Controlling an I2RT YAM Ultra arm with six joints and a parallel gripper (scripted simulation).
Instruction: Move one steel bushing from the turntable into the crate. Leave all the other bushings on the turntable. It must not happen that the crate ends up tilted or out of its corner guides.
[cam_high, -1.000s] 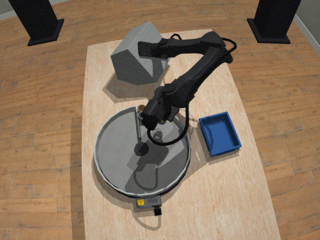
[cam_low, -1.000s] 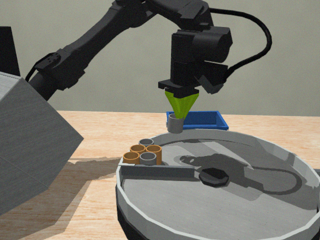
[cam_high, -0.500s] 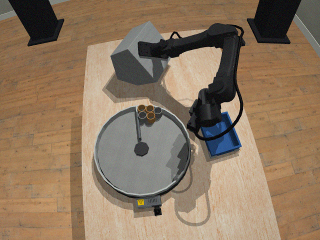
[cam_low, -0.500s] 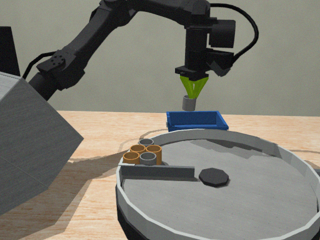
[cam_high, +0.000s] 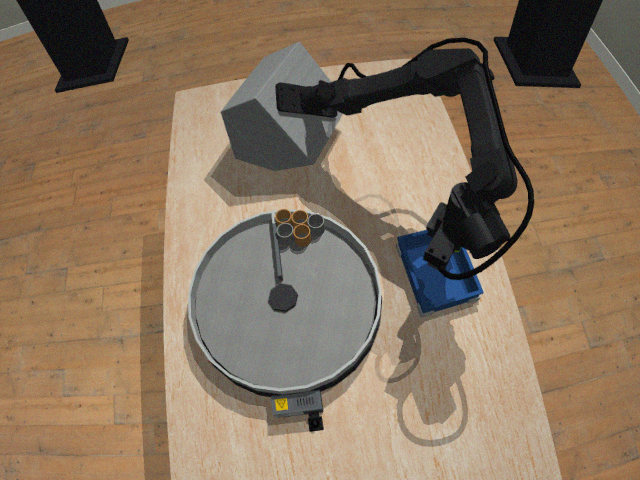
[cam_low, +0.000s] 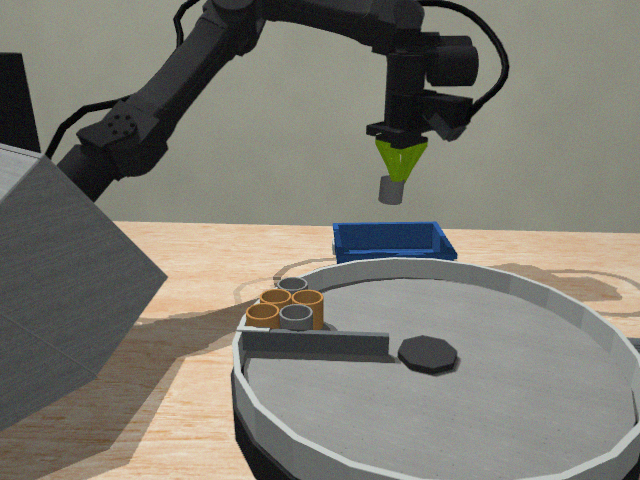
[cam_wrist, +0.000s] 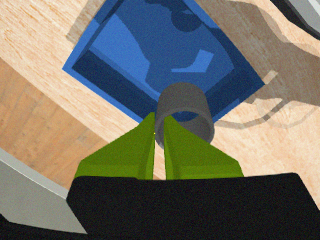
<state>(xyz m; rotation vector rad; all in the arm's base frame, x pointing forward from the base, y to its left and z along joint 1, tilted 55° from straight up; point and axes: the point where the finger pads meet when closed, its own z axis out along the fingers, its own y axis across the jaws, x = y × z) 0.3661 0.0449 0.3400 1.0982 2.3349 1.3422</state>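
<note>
Right now my hand is 130 mm above the blue crate and 10 mm past it. From my hand the other things lie so: round grey turntable 350 mm to the right, 100 mm below, 60 mm ahead.
</note>
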